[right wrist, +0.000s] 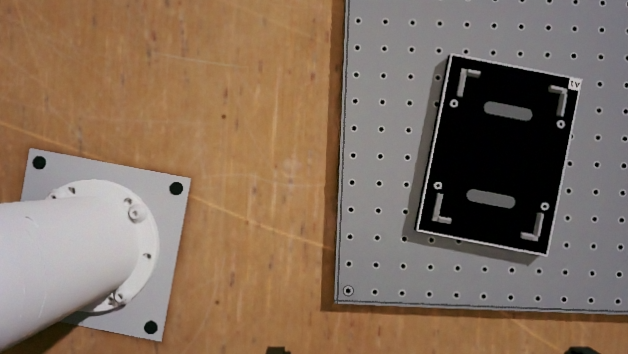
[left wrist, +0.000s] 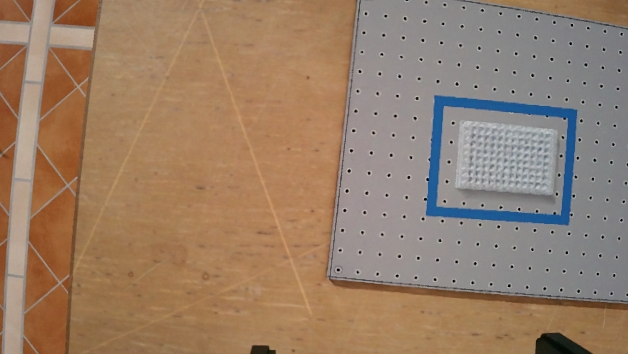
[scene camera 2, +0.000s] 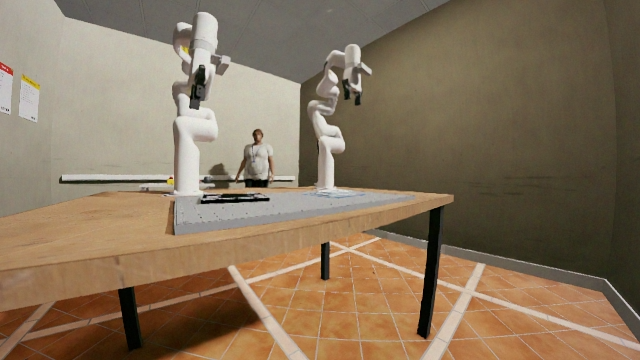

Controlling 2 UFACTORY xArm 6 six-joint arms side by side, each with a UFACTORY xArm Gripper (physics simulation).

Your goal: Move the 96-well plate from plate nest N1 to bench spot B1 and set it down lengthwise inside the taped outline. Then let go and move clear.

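Where they show: left gripper, fingertip midpoint: (scene camera 2: pixel 352 102); right gripper, fingertip midpoint: (scene camera 2: pixel 196 105); left arm's base, origin of the base link: (scene camera 2: pixel 325 189); right arm's base, origin of the base link: (right wrist: pixel 95 244) (scene camera 2: pixel 186 193).
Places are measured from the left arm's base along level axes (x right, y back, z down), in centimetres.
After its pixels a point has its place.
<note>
The white 96-well plate (left wrist: pixel 507 158) {x 31.9, y -33.7, z -2.7 cm} lies flat inside the blue taped outline (left wrist: pixel 435 155) {x 22.9, y -34.2, z -1.3 cm} in the left wrist view, its long side along the outline's long side, with a gap on every side. The black plate nest N1 (right wrist: pixel 500 155) {x 66.2, y -26.1, z -2.5 cm} (scene camera 2: pixel 235 198) {x 68.2, y -31.7, z -2.4 cm} is empty, with corner brackets and two slots. My right gripper (right wrist: pixel 430 350) {x 73.7, y -12.6, z -29.0 cm} (scene camera 2: pixel 196 97) {x 73.7, y -12.6, z -29.0 cm} is open and high above the table, at the left in the scene view, well away from the plate. My left gripper (left wrist: pixel 409 347) {x 9.8, y -25.7, z -43.8 cm} (scene camera 2: pixel 352 96) {x 9.8, y -25.7, z -43.8 cm} is open and empty, raised high at the right in the scene view.
The grey perforated board (scene camera 2: pixel 200 222) {x 79.9, y -47.5, z -1.3 cm} (left wrist: pixel 390 260) {x 17.1, y -21.1, z -1.3 cm} (right wrist: pixel 380 215) {x 70.7, y -15.1, z -1.3 cm} lies on the wooden table (scene camera 2: pixel 125 240) {x 88.6, y -46.5, z 0.0 cm} (left wrist: pixel 200 150) {x -6.8, y -35.4, z 0.0 cm} (right wrist: pixel 250 150) {x 63.6, y -3.4, z 0.0 cm}. A white arm base (right wrist: pixel 100 245) {x 70.5, y 7.7, z -8.3 cm} stands left of the board in the right wrist view. A person (scene camera 2: pixel 257 157) stands behind the table.
</note>
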